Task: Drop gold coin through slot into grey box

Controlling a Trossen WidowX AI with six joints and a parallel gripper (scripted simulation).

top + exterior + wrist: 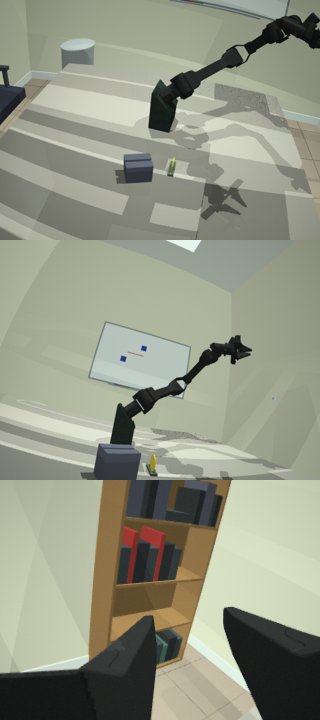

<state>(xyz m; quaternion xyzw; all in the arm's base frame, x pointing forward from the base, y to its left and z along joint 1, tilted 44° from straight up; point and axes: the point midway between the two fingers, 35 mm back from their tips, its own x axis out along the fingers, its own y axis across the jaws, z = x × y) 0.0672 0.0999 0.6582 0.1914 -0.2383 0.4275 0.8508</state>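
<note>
Now: gripper tip 160 mm short of the gold coin, 470 mm to the left of it and 500 mm above it.
</note>
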